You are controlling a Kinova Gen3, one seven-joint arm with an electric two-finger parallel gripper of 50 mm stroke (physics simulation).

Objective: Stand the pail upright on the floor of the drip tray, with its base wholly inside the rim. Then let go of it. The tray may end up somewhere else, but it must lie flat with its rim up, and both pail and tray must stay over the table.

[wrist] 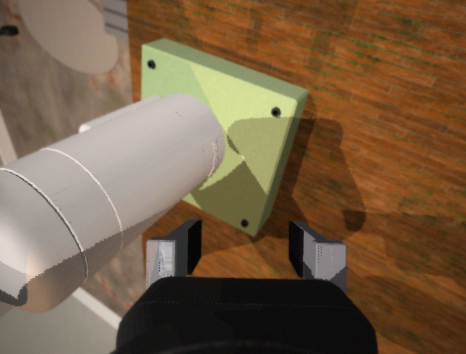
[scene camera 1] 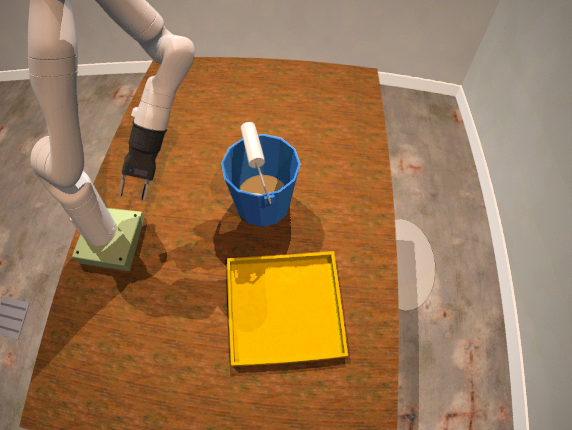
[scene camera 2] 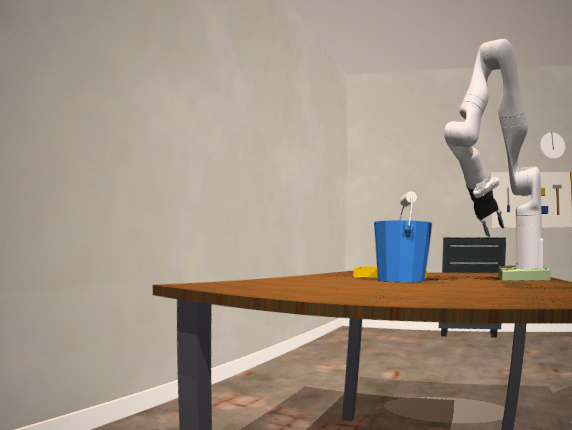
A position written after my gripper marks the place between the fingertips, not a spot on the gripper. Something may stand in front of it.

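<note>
Through scene camera 1 I see my gripper (scene camera 1: pixel 131 196), together with a blue pail (scene camera 1: pixel 280 170) and a yellow drip tray (scene camera 1: pixel 283 309). Scene camera 2 gives me the pail (scene camera 2: pixel 402 251) again. The wrist view shows my gripper (wrist: pixel 244 239); the blue pail is out of frame in the wrist view, and the yellow drip tray is out of frame in the wrist view too.
</note>
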